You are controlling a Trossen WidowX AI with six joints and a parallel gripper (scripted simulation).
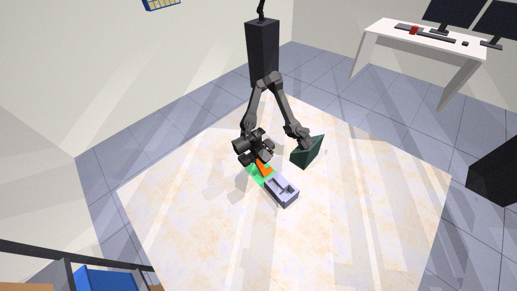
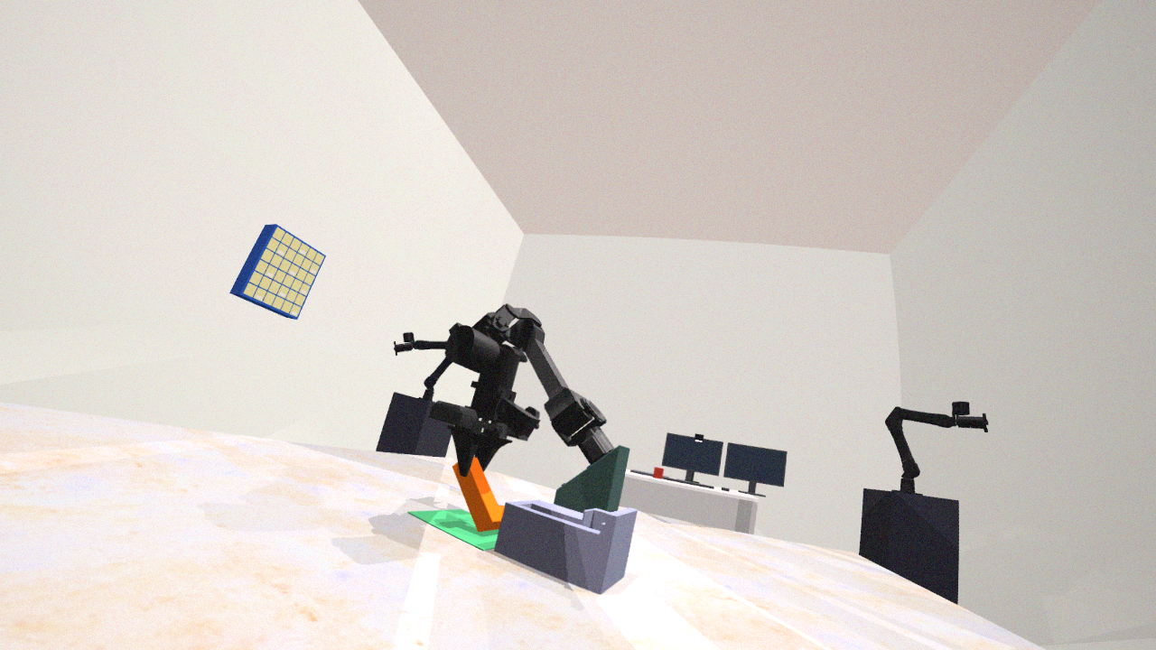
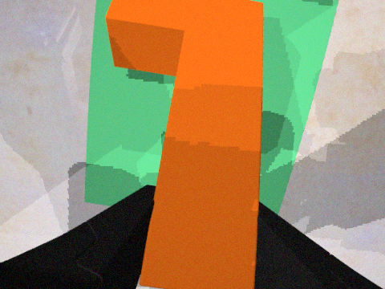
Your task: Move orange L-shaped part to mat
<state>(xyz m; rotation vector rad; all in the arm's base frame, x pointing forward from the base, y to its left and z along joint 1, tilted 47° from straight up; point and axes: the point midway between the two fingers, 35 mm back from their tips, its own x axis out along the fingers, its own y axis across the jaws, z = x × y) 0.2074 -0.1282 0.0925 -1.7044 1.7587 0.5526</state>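
The orange L-shaped part is 10 mm behind my gripper tip, 30 mm to the left of it and 30 mm below it. Round my gripper tip: green mat (20 mm to the left, 90 mm below).
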